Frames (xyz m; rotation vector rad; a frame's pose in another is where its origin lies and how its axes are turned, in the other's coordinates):
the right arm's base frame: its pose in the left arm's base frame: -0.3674 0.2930 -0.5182 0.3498 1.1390 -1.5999
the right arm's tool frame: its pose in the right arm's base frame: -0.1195 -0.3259 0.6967 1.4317 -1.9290 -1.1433
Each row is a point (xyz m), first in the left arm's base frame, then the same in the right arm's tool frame.
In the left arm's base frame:
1: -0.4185 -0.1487 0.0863
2: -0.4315 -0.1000 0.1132
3: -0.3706 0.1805 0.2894
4: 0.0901 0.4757 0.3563
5: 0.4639 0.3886 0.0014
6: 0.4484 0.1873 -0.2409
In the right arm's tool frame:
1: 0.0500 -0.0320 0.0467
2: 0.0884 -0.0363 0.0888
3: 0.2250 0.0310 0.3892
4: 0.0052 0.2346 0.8519
5: -0.5160 0.2079 0.8813
6: -0.7097 0.0885 0.6629

